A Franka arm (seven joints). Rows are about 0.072 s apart.
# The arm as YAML. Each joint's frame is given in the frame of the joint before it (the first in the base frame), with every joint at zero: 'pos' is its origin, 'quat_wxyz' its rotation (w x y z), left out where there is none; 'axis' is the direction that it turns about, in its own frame. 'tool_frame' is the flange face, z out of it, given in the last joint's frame.
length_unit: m
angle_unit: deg
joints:
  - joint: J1
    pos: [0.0, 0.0, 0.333]
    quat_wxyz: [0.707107, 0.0, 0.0, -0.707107]
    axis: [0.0, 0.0, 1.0]
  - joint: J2
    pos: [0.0, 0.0, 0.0]
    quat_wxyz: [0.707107, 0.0, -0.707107, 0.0]
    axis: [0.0, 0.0, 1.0]
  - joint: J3
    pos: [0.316, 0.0, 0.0]
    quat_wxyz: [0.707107, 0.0, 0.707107, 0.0]
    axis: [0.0, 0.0, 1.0]
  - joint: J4
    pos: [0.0, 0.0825, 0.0]
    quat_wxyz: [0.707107, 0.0, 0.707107, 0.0]
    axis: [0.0, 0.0, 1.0]
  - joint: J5
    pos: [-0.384, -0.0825, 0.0]
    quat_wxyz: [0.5, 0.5, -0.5, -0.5]
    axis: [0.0, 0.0, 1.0]
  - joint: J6
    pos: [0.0, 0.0, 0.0]
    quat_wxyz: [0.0, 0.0, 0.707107, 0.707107]
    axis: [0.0, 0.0, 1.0]
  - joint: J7
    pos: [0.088, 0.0, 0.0]
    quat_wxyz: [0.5, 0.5, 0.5, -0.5]
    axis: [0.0, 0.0, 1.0]
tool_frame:
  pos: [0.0, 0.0, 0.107]
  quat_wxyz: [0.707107, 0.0, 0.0, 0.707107]
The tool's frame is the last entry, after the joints.
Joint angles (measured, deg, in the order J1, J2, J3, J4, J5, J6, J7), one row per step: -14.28, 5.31, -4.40, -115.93, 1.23, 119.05, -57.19; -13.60, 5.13, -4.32, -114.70, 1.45, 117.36, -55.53; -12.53, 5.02, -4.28, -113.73, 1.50, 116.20, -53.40; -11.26, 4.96, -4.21, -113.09, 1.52, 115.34, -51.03; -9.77, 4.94, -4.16, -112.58, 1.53, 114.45, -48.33; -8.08, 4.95, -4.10, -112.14, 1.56, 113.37, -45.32; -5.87, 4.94, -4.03, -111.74, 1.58, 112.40, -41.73; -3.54, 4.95, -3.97, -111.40, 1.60, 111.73, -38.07; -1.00, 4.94, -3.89, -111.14, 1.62, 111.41, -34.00; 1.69, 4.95, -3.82, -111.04, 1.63, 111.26, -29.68; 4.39, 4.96, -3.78, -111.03, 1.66, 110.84, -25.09; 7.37, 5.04, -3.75, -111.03, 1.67, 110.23, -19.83; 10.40, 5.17, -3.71, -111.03, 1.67, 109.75, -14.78
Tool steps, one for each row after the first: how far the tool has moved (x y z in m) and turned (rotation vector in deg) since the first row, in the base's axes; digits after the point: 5 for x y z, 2 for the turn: 0.00391, 0.00696, 0.00910, 0.25, 0.24, -0.98; 0.00857, 0.01719, 0.01627, 0.26, 0.35, -2.00; 0.01293, 0.02987, 0.02075, 0.25, 0.56, -3.02; 0.01694, 0.04474, 0.02377, 0.25, 0.98, -4.16; 0.02039, 0.06191, 0.02567, 0.26, 1.70, -5.41; 0.02422, 0.08433, 0.02762, 0.16, 2.35, -6.70; 0.02766, 0.10789, 0.02931, -0.03, 2.78, -7.96; 0.03065, 0.13379, 0.03106, -0.29, 2.92, -9.40; 0.03229, 0.16119, 0.03155, -0.59, 3.07, -10.95; 0.03174, 0.18847, 0.03095, -0.94, 3.57, -12.80; 0.02941, 0.21830, 0.02934, -1.47, 4.31, -15.03; 0.02578, 0.24853, 0.02741, -2.08, 4.92, -16.98
